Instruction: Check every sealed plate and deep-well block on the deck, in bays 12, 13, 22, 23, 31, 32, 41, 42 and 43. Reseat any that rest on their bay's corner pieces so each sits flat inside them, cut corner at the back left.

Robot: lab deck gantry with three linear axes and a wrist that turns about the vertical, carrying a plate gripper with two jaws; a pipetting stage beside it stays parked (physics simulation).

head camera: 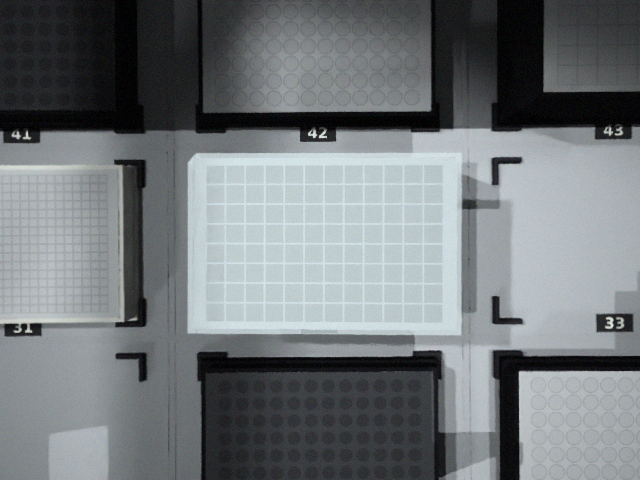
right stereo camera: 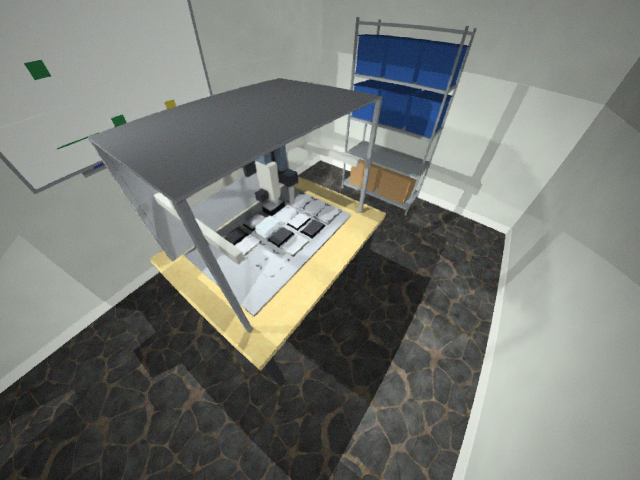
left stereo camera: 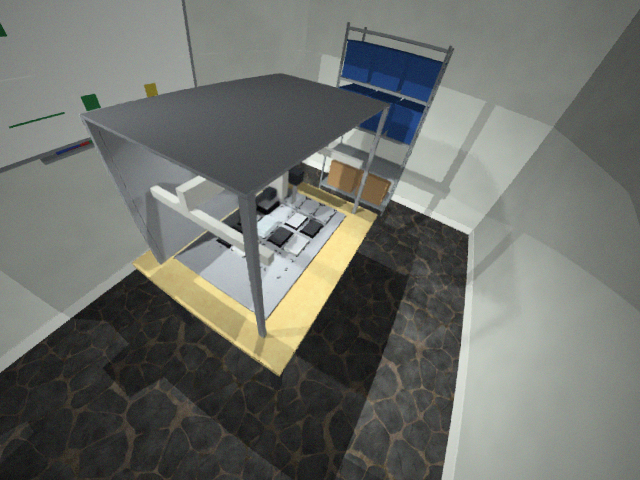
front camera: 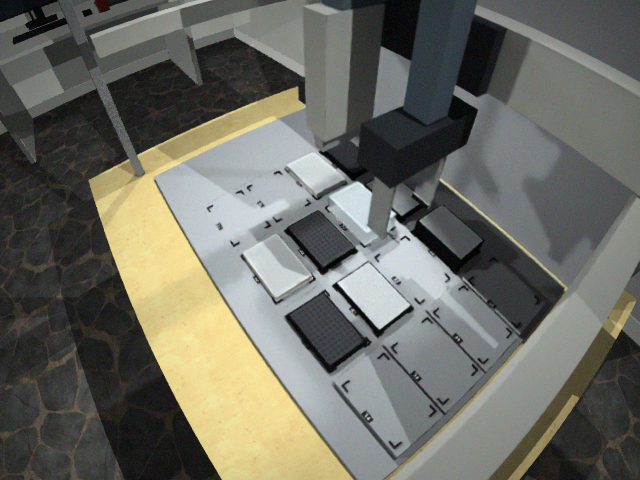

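Pixels of known places: gripper, fingertip midpoint: (right stereo camera: 285,200) (left stereo camera: 285,199) (front camera: 399,216); robot's base at its link origin: (right stereo camera: 272,276) (left stereo camera: 278,277) (front camera: 208,208).
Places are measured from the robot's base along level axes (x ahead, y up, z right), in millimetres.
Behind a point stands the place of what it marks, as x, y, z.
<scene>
My gripper (front camera: 404,219) {358, 160, -213} is open and empty above the deck, right of bay 32. In bay 32 a tall pale block (front camera: 356,204) {222, 43, -248} (head camera: 324,243) {231, 43, -257} covers the corner pieces in the head view; its cut corner is back left. A black-walled deep block (front camera: 449,232) {393, 42, -357} (head camera: 594,56) {354, 42, -341} stands in bay 43, a grey-topped plate (head camera: 316,56) {228, 14, -354} in 42, a dark plate (head camera: 62,56) {95, 14, -354} in 41, a white plate (front camera: 316,173) {71, 14, -255} (head camera: 56,242) {91, 14, -258} in 31. Dark plates stand in 22 (front camera: 320,240) {235, 14, -145} and 13 (front camera: 328,330) {399, 16, -40}, white-topped ones in 12 (front camera: 268,263) {219, 14, -31} and 23 (front camera: 373,297) {397, 14, -145}. Whether each is seated, I cannot tell.
The parked pipetting stage (front camera: 330,77) hangs behind bay 31, left of the gripper. A pale beam (front camera: 516,361) {606, 387, -23} crosses the front view at the right. Bay 33's corner pieces (head camera: 496,320) {326, 3, -213} show right of the pale block. Thin posts (left stereo camera: 253,268) {-271, 473, 113} (right stereo camera: 214,263) {-256, 469, 115} hold the enclosure roof (left stereo camera: 232,129) {-72, 691, -114} (right stereo camera: 232,124) {68, 691, -125}.
</scene>
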